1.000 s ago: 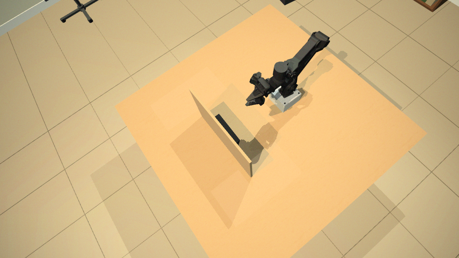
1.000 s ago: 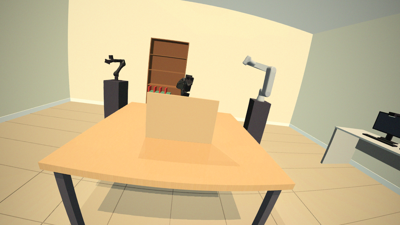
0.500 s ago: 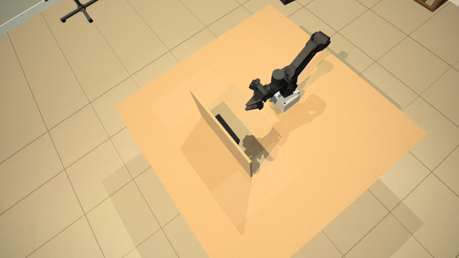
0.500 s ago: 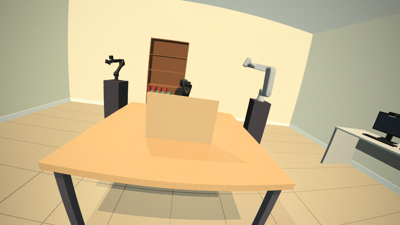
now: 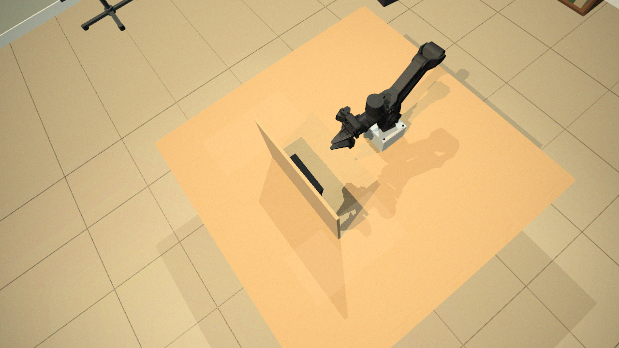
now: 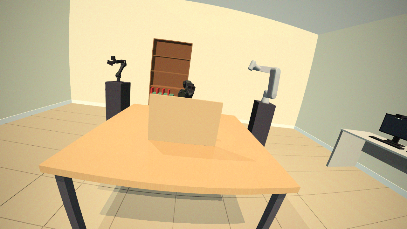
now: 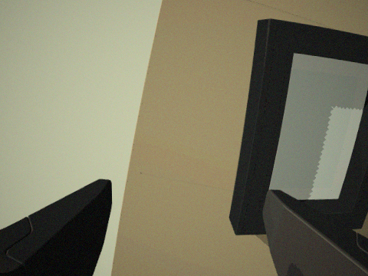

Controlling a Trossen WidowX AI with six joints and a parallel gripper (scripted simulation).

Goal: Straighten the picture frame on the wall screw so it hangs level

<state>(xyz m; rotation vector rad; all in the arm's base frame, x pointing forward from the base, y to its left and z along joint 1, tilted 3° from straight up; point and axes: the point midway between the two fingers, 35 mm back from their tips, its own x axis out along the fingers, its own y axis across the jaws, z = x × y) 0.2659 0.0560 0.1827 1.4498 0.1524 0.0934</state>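
My gripper tip is now 13 cm short of the picture frame, 11 cm above it and 2 cm to the right of it. Round my gripper tip: wall panel 14 cm ahead, 12 cm below, 1 cm to the left.
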